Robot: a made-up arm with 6 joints.
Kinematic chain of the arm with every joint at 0, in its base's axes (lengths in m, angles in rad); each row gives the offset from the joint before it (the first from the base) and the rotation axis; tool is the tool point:
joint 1: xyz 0.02 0 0.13 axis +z
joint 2: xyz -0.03 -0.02 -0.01 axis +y
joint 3: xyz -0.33 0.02 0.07 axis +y
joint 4: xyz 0.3 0.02 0.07 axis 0.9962 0 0.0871
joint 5: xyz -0.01 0.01 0 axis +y
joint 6: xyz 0.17 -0.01 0.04 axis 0.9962 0 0.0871
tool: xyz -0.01 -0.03 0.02
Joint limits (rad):
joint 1: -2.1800..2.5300
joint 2: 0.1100..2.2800
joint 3: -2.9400..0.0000
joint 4: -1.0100..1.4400
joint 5: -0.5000..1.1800
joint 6: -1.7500..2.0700
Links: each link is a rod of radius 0.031 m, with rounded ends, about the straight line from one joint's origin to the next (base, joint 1, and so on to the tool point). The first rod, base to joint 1, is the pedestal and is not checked.
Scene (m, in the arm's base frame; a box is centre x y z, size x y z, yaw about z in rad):
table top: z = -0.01
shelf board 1: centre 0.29 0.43 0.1 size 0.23 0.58 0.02 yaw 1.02
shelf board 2: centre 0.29 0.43 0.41 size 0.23 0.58 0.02 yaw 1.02
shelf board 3: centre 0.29 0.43 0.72 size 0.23 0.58 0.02 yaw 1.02
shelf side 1: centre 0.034 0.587 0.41 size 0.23 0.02 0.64 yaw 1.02
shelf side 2: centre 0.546 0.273 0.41 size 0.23 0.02 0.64 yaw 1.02
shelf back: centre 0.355 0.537 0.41 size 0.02 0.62 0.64 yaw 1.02
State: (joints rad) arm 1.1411 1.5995 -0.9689 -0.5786 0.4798 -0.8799
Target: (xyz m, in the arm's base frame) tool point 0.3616 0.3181 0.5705
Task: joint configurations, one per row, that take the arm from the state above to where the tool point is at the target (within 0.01 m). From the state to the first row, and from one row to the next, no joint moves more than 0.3 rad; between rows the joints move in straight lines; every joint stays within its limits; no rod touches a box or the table.
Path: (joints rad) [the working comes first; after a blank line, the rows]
Joints at the target: 0.7154 1.4742 -1.5351 -0.5816 0.3602 -0.8325
Straight joint move there: touches shelf board 2.

1: 0.8433 1.4775 -1.0138 -0.3794 0.7132 -1.0313
2: 0.5454 1.3554 -1.0587 -0.1803 0.9466 -1.1826
3: 0.2476 1.2334 -1.1036 0.0189 1.1800 -1.3340
4: 0.3763 1.1793 -1.1440 -0.1777 0.9747 -1.1664
5: 0.5050 1.1252 -1.1844 -0.3743 0.7695 -0.9989
6: 0.6337 1.0711 -1.2248 -0.5709 0.5642 -0.8313
7: 0.6745 1.2727 -1.3799 -0.5763 0.4622 -0.8319
8: 0.7154 1.4742 -1.5351 -0.5816 0.3602 -0.8325

